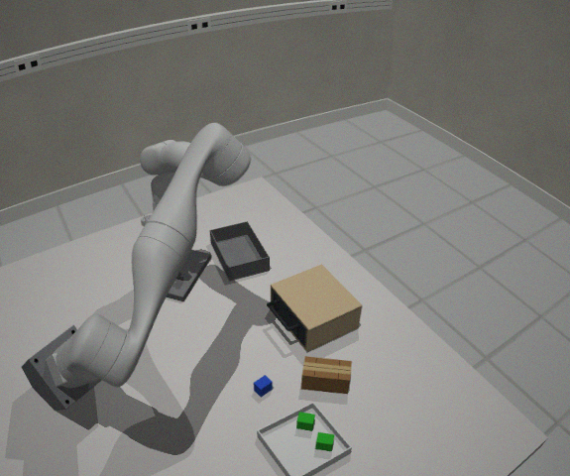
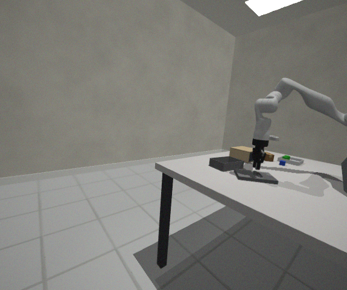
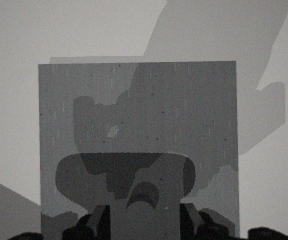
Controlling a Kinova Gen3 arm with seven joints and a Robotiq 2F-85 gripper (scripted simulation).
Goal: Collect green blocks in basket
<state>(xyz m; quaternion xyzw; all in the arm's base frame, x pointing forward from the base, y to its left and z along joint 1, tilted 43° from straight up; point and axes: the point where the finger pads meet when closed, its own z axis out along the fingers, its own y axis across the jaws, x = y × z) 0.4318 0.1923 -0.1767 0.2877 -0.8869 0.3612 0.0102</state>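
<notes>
The knobbed lid is 60 mm below my hand. From my hand the other things lie so: blue block: 460 mm to the right, 60 mm behind, 50 mm below; then light wooden cabinet: 370 mm to the right, 170 mm ahead, 30 mm below; then darker brown wooden box: 540 mm to the right, 60 mm ahead, 30 mm below.
</notes>
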